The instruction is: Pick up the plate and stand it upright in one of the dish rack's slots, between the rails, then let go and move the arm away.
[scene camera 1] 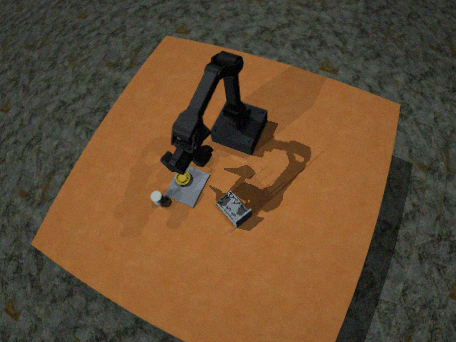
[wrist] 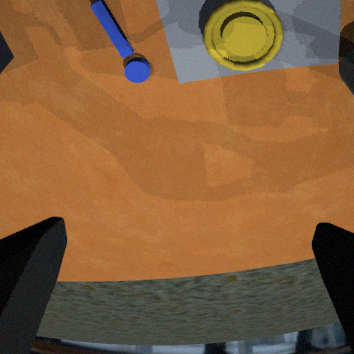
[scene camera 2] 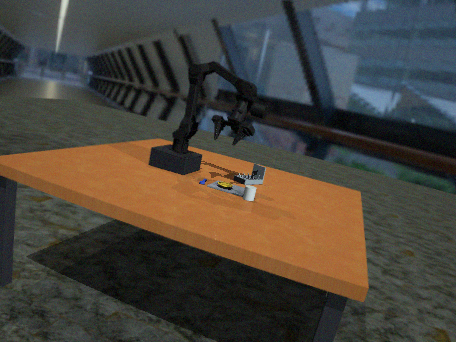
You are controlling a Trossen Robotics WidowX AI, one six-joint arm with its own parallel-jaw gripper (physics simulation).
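A round yellow plate (scene camera 1: 183, 178) (scene camera 2: 225, 185) (wrist: 243, 35) lies flat on a grey square mat (scene camera 1: 192, 198) (wrist: 186, 60). The small grey dish rack (scene camera 1: 244, 219) (scene camera 2: 259, 173) stands on the table beside the mat, with a taller wall at one end; its slots are too small to make out clearly. My gripper (scene camera 1: 188, 163) (scene camera 2: 226, 141) (wrist: 194, 235) is open and empty. It hangs well above the table near the plate, and its fingers point down in the scene camera 2 view. In the wrist view the plate is at the top, beyond the fingertips.
A white cup (scene camera 1: 157, 198) (scene camera 2: 249, 193) stands by the mat's side away from the rack. A blue utensil (scene camera 2: 203, 181) (wrist: 112, 30) with a round end lies between the mat and the arm's black base (scene camera 1: 239, 131) (scene camera 2: 175, 160).
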